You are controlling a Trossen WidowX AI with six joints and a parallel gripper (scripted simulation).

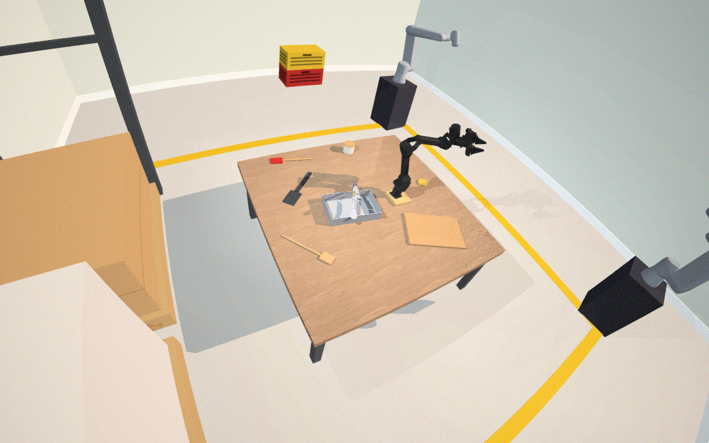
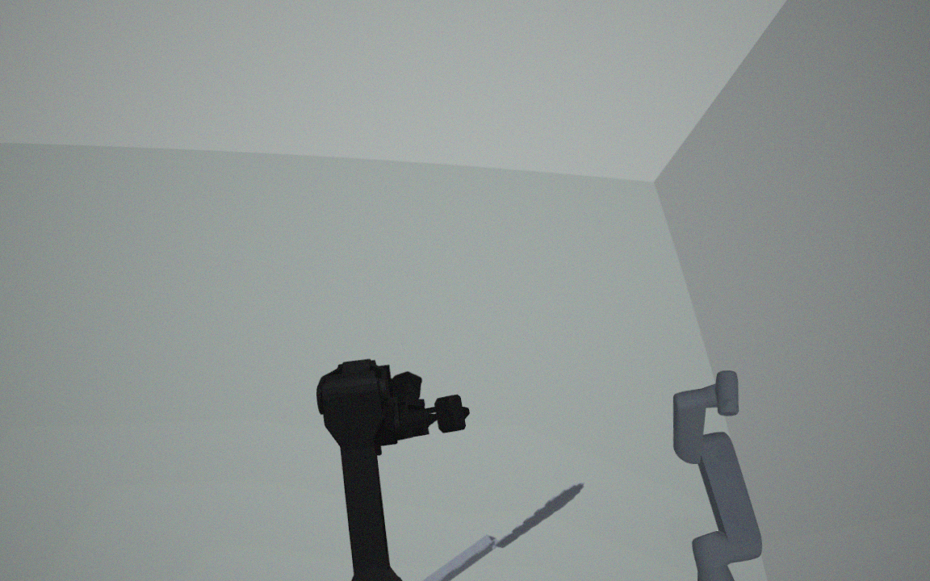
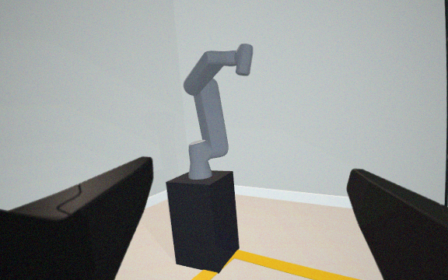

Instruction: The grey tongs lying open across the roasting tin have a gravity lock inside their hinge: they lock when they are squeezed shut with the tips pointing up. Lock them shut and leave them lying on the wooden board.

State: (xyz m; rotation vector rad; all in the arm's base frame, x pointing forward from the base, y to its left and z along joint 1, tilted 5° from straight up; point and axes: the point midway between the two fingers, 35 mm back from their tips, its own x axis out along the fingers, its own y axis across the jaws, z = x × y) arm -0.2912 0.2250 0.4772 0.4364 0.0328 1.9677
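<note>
Right now the toothed tong arm is 65 cm ahead of my gripper tip, 30 cm to the right of it and 35 cm below it. The rest, counted from my gripper tip: yellow piece: 61 cm ahead, 34 cm to the right, 42 cm below; then wooden board: 32 cm ahead, 9 cm to the left, 47 cm below; then yellow disc: 6 cm ahead, 26 cm to the right, 47 cm below.
</note>
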